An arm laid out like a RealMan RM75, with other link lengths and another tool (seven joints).
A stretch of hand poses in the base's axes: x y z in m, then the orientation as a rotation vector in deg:
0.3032, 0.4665, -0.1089, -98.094, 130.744, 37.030
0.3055, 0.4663, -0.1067, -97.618, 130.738, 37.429
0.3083, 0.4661, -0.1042, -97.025, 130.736, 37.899
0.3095, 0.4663, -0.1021, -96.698, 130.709, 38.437
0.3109, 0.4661, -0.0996, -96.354, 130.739, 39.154
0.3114, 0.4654, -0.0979, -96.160, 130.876, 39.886
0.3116, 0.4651, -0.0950, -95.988, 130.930, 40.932
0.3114, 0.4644, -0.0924, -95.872, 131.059, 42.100
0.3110, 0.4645, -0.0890, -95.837, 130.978, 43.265
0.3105, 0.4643, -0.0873, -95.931, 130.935, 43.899
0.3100, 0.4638, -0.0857, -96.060, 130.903, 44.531
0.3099, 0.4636, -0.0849, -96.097, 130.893, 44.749
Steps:
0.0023, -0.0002, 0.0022, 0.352, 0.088, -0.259
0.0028, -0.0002, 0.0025, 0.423, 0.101, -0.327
0.0012, 0.0002, 0.0021, 0.361, 0.196, -0.140
0.0014, -0.0002, 0.0025, 0.406, 0.331, -0.141
0.0005, -0.0007, 0.0017, 0.291, 0.449, -0.064
0.0002, -0.0003, 0.0029, 0.454, 0.580, 0.010
-0.0002, -0.0007, 0.0026, 0.432, 0.715, 0.049
-0.0004, 0.0001, 0.0034, 0.517, 0.604, 0.147
-0.0005, -0.0002, 0.0017, 0.236, 0.358, 0.155
-0.0005, -0.0005, 0.0016, 0.214, 0.373, 0.176
-0.0001, -0.0002, 0.0008, 0.076, 0.128, 0.056

